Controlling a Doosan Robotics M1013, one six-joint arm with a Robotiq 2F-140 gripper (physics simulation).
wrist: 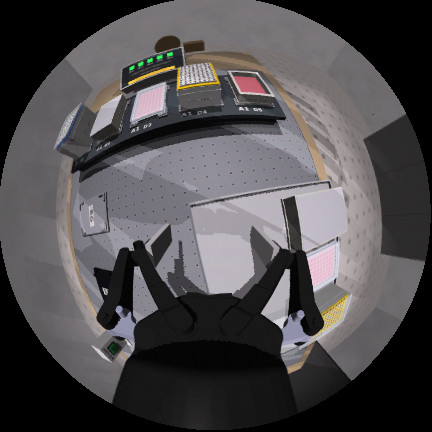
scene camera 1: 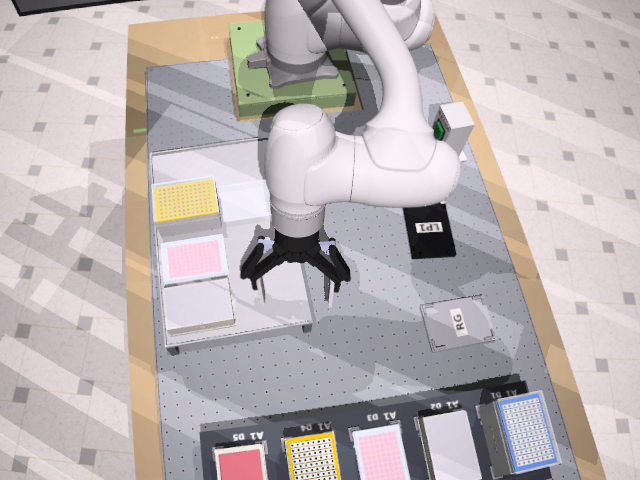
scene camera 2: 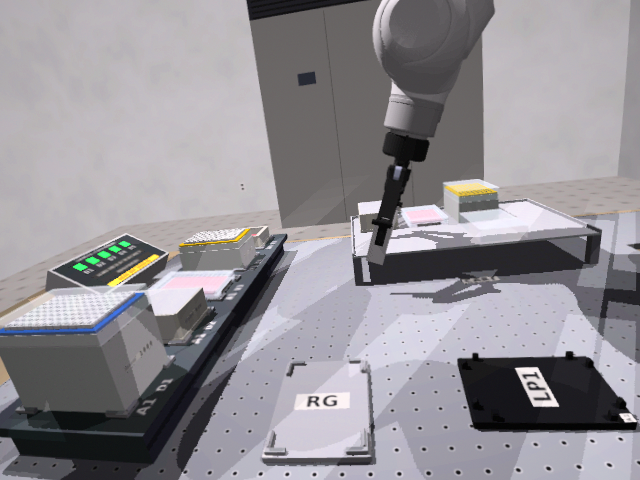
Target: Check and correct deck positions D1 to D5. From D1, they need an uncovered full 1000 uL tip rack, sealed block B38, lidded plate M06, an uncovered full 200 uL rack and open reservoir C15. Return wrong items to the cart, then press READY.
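Places are measured from the arm's base along level axes (x ahead, y left, z up), in metres.
Where they show: gripper, fingertip midpoint: (wrist: 209, 233) (scene camera 1: 296, 300) (scene camera 2: 379, 249); arm's base, link origin: (scene camera 1: 296, 58).
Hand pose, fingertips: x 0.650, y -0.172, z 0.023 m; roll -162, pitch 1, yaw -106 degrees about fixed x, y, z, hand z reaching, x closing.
Note:
Each offset is from my fingertips to the top centre of the thing. "spot": to the spot under its first point.
My gripper (scene camera 1: 296, 297) (scene camera 2: 379, 253) (wrist: 209, 233) is open and empty above the front right part of the cart @(dy -0.107, dx -0.182, dz +0.004 m) (scene camera 1: 281, 310) (scene camera 2: 547, 222) (wrist: 220, 215) in the wrist view. D1 holds a blue-rimmed rack @(dy +0.314, dx +0.367, dz +0.091 m) (scene camera 1: 528, 428) (scene camera 2: 67, 310) (wrist: 72, 127) with a clear cover over it. D2 holds a plain pale block @(dy +0.191, dx +0.352, dz +0.029 m) (scene camera 1: 450, 444) (scene camera 2: 178, 310) (wrist: 109, 117), D3 a pink plate @(dy +0.067, dx +0.339, dz +0.010 m) (scene camera 1: 381, 454) (scene camera 2: 196, 283) (wrist: 149, 101) with a clear lid, D4 a yellow-rimmed rack @(dy -0.055, dx +0.322, dz +0.052 m) (scene camera 1: 312, 457) (scene camera 2: 217, 248) (wrist: 198, 82) with no cover visible, D5 a red reservoir @(dy -0.178, dx +0.307, dz +0.019 m) (scene camera 1: 240, 465) (wrist: 250, 86). Their ID labels are unreadable.
The cart carries a yellow rack @(dy -0.171, dx -0.241, dz +0.068 m) (scene camera 1: 185, 200) (scene camera 2: 470, 198), a pink plate @(dy -0.179, dx -0.133, dz +0.015 m) (scene camera 1: 193, 258), a pale block @(dy -0.186, dx -0.026, dz +0.040 m) (scene camera 1: 197, 304) and a clear sheet-like piece @(dy -0.036, dx -0.231, dz +0.023 m) (scene camera 1: 245, 201). RG nest @(dy +0.323, dx +0.117, dz -0.048 m) (scene camera 2: 320, 428), black LP1 nest @(dy +0.340, dx -0.109, dz -0.042 m) (scene camera 1: 431, 242), a green-screen device @(dy +0.463, dx -0.316, dz +0.068 m) (scene camera 1: 454, 124) and a green-lit panel @(spot: dy +0.044, dx +0.459, dz +0.048 m) (wrist: 152, 67) stand around.

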